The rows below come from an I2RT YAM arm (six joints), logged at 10 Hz.
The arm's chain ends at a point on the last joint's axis. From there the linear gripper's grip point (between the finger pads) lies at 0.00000 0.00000 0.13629 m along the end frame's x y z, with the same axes.
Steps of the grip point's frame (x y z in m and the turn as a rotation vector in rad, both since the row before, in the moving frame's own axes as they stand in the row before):
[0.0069 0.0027 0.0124 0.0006 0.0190 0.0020]
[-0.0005 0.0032 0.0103 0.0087 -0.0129 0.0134]
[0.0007 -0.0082 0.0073 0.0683 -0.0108 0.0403]
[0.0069 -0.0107 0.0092 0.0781 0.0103 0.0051]
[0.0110 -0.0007 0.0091 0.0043 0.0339 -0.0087]
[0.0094 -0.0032 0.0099 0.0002 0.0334 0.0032]
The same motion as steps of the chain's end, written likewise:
[0.0043 0.0028 0.0124 0.0006 0.0190 0.0020]
[0.0013 0.0044 0.0103 0.0087 -0.0129 0.0134]
[0.0020 0.0011 0.0076 0.0683 -0.0108 0.0403]
[0.0055 -0.0001 0.0096 0.0781 0.0103 0.0051]
[0.0064 -0.0001 0.0092 0.0043 0.0339 -0.0087]
[0.0048 -0.0032 0.0100 0.0002 0.0334 0.0032]

